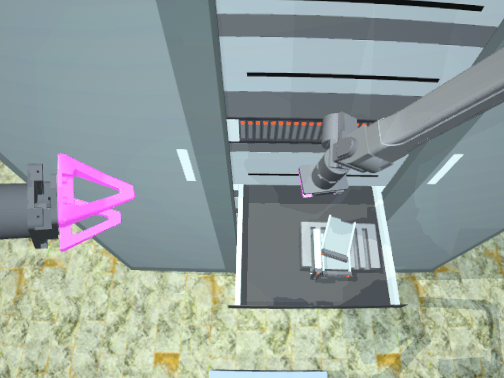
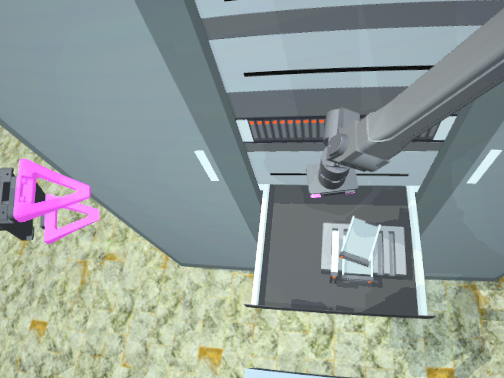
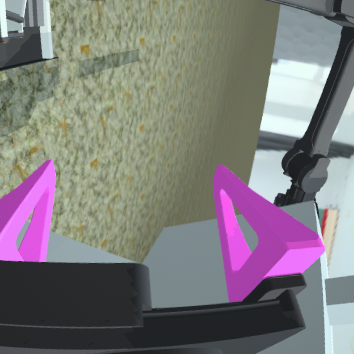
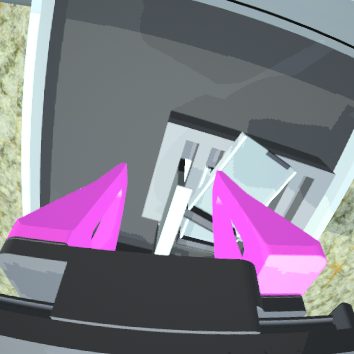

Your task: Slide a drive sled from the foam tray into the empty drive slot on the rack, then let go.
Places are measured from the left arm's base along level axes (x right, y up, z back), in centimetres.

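Pixels of known places: left gripper, fingertip midpoint: (image 1: 126, 206) (image 2: 95, 204) (image 3: 136, 169); right gripper, fingertip midpoint: (image 1: 313, 189) (image 2: 327, 189) (image 4: 170, 175).
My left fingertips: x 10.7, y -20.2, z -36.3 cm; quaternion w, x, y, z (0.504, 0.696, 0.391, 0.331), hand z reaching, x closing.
Note:
Behind a point stands the place of what it marks.
The grey foam tray (image 1: 305, 250) @[z -48.6, x 40.2, y -74.6 cm] (image 2: 326, 252) @[z -48.7, x 40.4, y -74.6 cm] (image 4: 162, 175) @[z -50.6, x 40.4, y -74.6 cm] lies in the open drawer. One narrow, white-edged sled (image 1: 317, 250) @[z -46.8, x 42.4, y -69.2 cm] (image 2: 334, 252) @[z -47.0, x 42.3, y -69.2 cm] (image 4: 172, 220) @[z -48.5, x 42.5, y -69.2 cm] stands on edge at the tray's left. A pale sled (image 1: 339, 237) @[z -51.9, x 49.7, y -73.2 cm] (image 2: 361, 240) @[z -51.9, x 49.5, y -73.2 cm] (image 4: 247, 172) @[z -54.3, x 49.5, y -73.3 cm] lies tilted and askew over another sled (image 2: 357, 278) @[z -41.9, x 48.3, y -73.9 cm]. The rack's row of orange-tipped drives (image 1: 280, 131) @[z -70.0, x 31.9, y -49.6 cm] (image 2: 287, 131) @[z -70.0, x 30.8, y -50.0 cm] is partly hidden by the right arm; I cannot make out the empty slot. My right gripper (image 1: 323, 194) @[z -59.0, x 40.3, y -58.4 cm] (image 2: 332, 194) @[z -59.0, x 40.3, y -58.4 cm] (image 4: 170, 175) @[z -59.0, x 40.3, y -58.4 cm] is part open and empty above the drawer. My left gripper (image 1: 127, 205) @[z -36.3, x 10.7, y -20.2 cm] (image 2: 94, 204) @[z -36.3, x 10.7, y -20.2 cm] (image 3: 136, 169) @[z -36.3, x 10.7, y -20.2 cm] is wide open and empty, far left.
The drawer (image 1: 239, 250) @[z -49.1, x 21.8, y -76.9 cm] (image 2: 259, 250) @[z -49.1, x 21.8, y -76.9 cm] (image 4: 37, 100) @[z -54.8, x 22.3, y -78.6 cm] has raised pale side walls and sticks out below the drive row. Large grey cabinet panels (image 1: 100, 100) @[z -68.1, x -6.8, y -36.7 cm] (image 2: 100, 100) @[z -68.1, x -9.4, y -34.0 cm] stand at the left, with others at the right. A pale blue edge (image 1: 267, 374) @[z -14.6, x 32.9, y -150.7 cm] shows at the bottom.

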